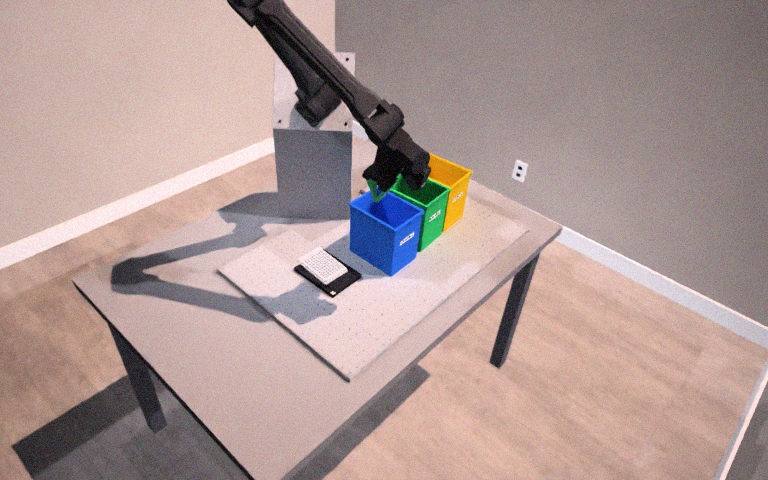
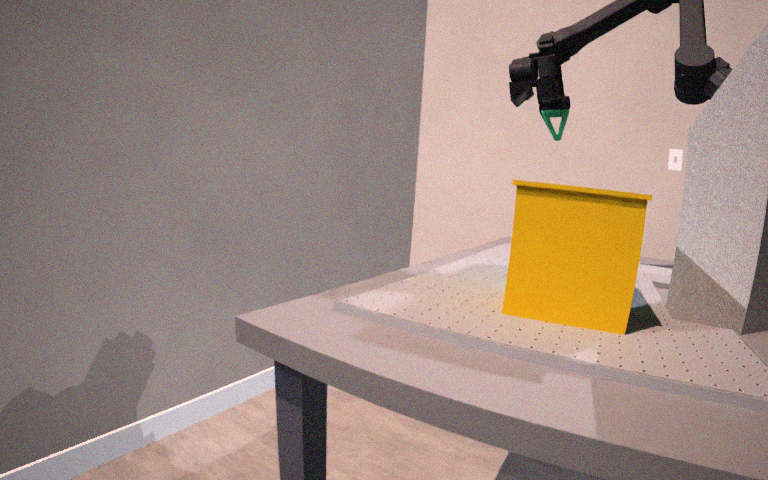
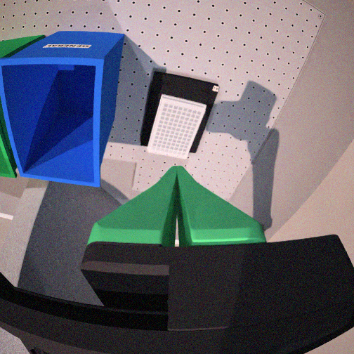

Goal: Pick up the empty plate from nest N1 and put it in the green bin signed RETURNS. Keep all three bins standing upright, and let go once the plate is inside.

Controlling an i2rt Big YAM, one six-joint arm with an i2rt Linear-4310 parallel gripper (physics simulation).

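Where they show: gripper, fingertip midpoint: (image 1: 375, 201) (image 2: 557, 140); arm's base at its link origin: (image 1: 318, 104) (image 2: 745, 105).
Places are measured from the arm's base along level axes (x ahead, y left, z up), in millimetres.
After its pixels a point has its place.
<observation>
The white gridded plate (image 1: 321, 265) @[x 200, y -255, z -352 mm] (image 3: 177, 126) rests on the black nest (image 1: 349, 278) @[x 290, y -241, z -364 mm] (image 3: 186, 83), shifted off-centre and overhanging the nest's edge on the mount side; it looks slightly tilted. The nest's small label is unreadable. My gripper (image 1: 377, 199) @[x 351, y -223, z -74 mm] (image 2: 557, 138) @[x 351, y -223, z -74 mm] (image 3: 176, 175) is shut and empty, its green fingertips together, high up near the blue bin's rear rim and away from the plate. The green bin (image 1: 428, 234) @[x 399, y 30, z -325 mm] (image 3: 6, 155) stands upright between the blue and yellow bins; its interior is mostly hidden and its sign is too small to read.
The blue bin (image 1: 370, 237) @[x 292, y -140, z -276 mm] (image 3: 112, 90), signed GENERAL, stands upright between the nest and the green bin. The yellow bin (image 1: 454, 212) @[x 414, y 182, z -325 mm] (image 2: 574, 260) @[x 334, y 254, z -290 mm] stands upright at the far end. A grey pedestal (image 1: 313, 169) @[x 16, y -51, z -195 mm] (image 2: 716, 237) @[x 70, y 83, z -246 mm] rises behind the perforated board (image 1: 362, 339) @[x 443, y -398, z -376 mm].
</observation>
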